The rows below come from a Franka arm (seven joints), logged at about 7 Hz.
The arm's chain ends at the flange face. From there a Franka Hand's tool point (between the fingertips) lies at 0.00 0.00 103.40 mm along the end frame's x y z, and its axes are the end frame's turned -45 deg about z.
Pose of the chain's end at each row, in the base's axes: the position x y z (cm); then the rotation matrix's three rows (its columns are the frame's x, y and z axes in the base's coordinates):
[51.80 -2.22 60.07], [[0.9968 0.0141 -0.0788], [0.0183 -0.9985 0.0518], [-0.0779 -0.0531 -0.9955]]
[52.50 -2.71 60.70], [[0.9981 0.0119 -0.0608], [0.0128 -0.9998 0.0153], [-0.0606 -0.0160 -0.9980]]
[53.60 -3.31 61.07], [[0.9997 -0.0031 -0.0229], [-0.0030 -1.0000 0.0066], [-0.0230 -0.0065 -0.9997]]
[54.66 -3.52 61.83], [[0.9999 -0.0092 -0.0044], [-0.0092 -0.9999 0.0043], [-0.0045 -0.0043 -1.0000]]
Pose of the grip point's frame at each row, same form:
[50.99 -1.68 49.78], [[0.6949 0.7148 -0.0788], [0.7190 -0.6931 0.0518], [-0.0175 -0.0926 -0.9955]]
[51.87 -2.55 50.38], [[0.6973 0.7142 -0.0608], [0.7160 -0.6979 0.0153], [-0.0315 -0.0542 -0.9980]]
[53.36 -3.24 50.73], [[0.7091 0.7047 -0.0229], [0.7050 -0.7092 0.0066], [-0.0117 -0.0209 -0.9997]]
[54.61 -3.48 51.49], [[0.7135 0.7005 -0.0044], [0.7005 -0.7135 0.0043], [-0.0001 -0.0062 -1.0000]]

